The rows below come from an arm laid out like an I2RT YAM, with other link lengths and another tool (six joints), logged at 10 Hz.
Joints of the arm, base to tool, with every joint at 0 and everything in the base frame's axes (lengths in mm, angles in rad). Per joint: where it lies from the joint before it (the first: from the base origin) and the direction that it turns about. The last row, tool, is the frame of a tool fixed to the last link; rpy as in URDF.
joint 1: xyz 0 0 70.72 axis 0 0 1
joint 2: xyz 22.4 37.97 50.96 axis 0 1 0
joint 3: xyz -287.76 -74.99 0 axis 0 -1 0
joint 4: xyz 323.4 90.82 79.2 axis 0 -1 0
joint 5: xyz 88.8 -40.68 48.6 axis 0 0 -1
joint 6: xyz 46.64 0 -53.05 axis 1 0 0
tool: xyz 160 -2 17 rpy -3.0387 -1.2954 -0.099
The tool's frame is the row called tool.
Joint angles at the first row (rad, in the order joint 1, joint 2, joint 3, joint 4, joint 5, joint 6):
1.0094 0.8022 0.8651 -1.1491 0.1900 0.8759
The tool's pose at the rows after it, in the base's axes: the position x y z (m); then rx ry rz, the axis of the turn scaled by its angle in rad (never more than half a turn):
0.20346 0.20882 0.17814 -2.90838 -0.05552 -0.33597
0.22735 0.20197 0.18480 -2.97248 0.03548 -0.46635
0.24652 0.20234 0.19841 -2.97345 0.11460 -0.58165
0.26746 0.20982 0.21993 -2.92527 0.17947 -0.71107
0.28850 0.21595 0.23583 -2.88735 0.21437 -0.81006
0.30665 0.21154 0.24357 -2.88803 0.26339 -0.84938
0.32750 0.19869 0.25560 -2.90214 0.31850 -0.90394
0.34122 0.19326 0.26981 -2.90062 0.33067 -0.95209
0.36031 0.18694 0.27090 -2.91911 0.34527 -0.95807
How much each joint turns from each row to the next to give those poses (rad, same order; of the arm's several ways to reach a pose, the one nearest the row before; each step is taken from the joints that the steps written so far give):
0.0000 0.0506 0.0199 0.0140 0.1057 0.0260
0.0000 0.0720 0.0337 0.0091 0.1257 0.0276
-0.0016 0.0461 0.0339 0.0261 0.0863 0.0261
-0.0030 0.0353 0.0368 0.0595 0.0751 0.0093
-0.0214 0.0321 0.0244 0.0706 0.0461 -0.0274
-0.0445 0.0339 0.0292 0.0247 0.0138 -0.0231
-0.0597 0.0292 0.0368 0.0139 0.0214 -0.0413
-0.0339 0.0153 0.0323 0.0183 0.0124 -0.0446
-0.0567 0.0351 0.0230 0.0292 -0.0184 -0.0505

